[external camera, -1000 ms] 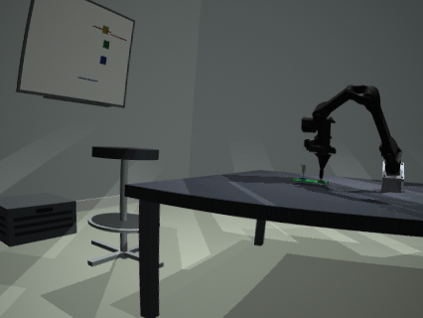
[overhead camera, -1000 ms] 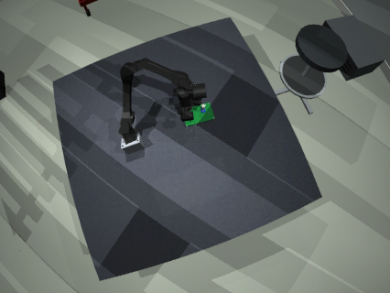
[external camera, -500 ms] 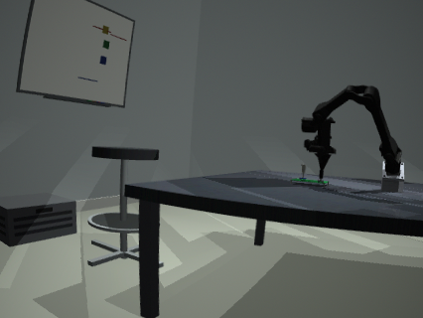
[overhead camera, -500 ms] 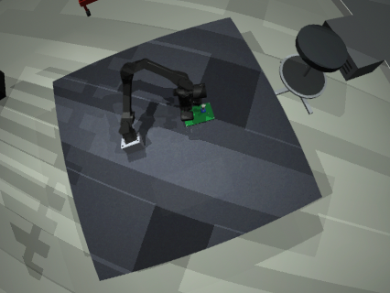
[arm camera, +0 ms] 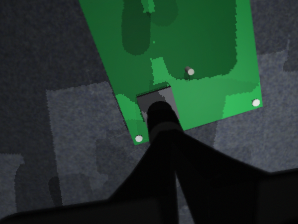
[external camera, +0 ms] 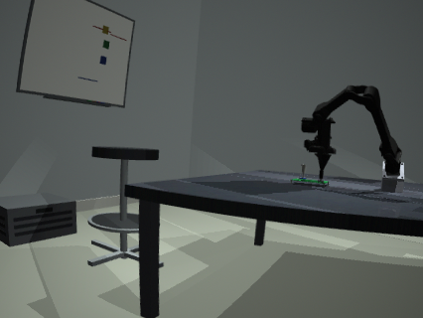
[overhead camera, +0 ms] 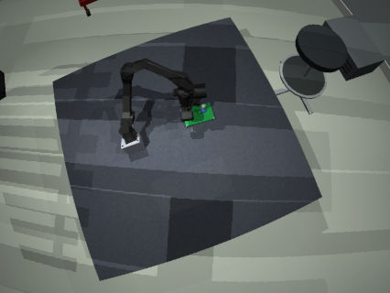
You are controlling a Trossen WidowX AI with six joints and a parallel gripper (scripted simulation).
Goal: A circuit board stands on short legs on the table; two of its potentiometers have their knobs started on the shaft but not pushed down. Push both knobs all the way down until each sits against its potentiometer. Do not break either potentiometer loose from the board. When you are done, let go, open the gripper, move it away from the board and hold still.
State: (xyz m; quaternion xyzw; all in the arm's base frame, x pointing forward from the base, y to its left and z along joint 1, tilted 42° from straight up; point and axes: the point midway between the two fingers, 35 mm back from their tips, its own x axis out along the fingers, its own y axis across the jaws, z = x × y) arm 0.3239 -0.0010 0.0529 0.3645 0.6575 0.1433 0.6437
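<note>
Now: gripper tip 2 cm above the dark knob.
</note>
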